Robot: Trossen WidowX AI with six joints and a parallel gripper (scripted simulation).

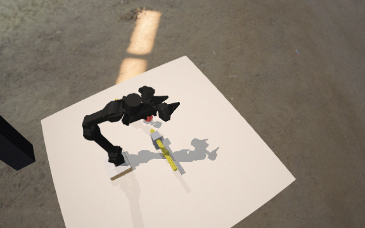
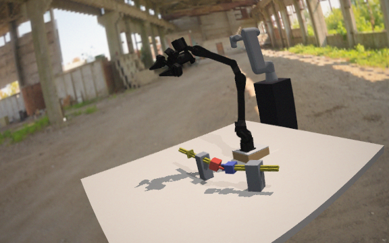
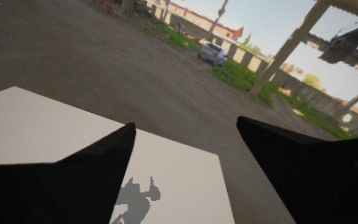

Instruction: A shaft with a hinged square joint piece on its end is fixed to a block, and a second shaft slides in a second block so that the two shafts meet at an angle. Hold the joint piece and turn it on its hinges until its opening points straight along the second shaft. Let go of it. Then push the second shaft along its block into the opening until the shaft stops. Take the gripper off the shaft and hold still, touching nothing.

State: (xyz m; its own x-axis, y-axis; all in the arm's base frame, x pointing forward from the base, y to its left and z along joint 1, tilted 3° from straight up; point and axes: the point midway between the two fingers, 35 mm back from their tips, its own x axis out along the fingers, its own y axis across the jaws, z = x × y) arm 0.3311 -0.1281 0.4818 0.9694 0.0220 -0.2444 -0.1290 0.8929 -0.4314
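My gripper tip is 420 mm above the red square joint piece, 290 mm to the right of it and 60 mm past it.
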